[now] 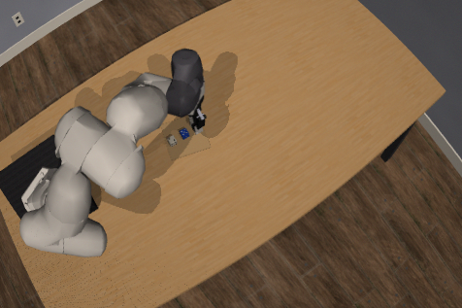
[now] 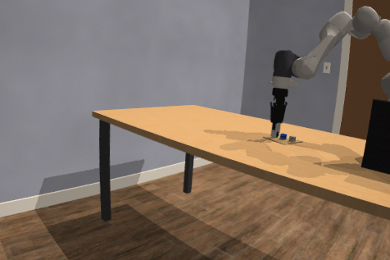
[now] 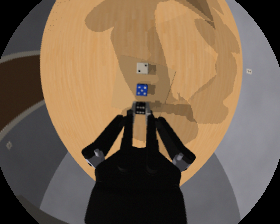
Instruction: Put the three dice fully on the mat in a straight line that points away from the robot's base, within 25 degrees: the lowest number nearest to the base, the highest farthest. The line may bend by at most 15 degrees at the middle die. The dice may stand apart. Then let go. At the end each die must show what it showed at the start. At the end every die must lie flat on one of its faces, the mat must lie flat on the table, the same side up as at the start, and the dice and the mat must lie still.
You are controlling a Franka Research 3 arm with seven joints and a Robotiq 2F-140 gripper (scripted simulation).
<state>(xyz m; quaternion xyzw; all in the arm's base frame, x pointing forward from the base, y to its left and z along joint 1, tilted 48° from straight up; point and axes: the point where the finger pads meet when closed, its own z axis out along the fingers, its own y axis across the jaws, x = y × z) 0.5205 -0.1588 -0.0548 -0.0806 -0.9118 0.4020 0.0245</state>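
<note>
Now: hand 20 mm above the black die. From my hand the other things lie so: white die (100 mm behind, 20 mm below, 10 mm to the left); then thin tan mat (50 mm behind, 40 mm below, 10 mm to the left); then blue die (50 mm behind, 20 mm below, 10 mm to the left).
</note>
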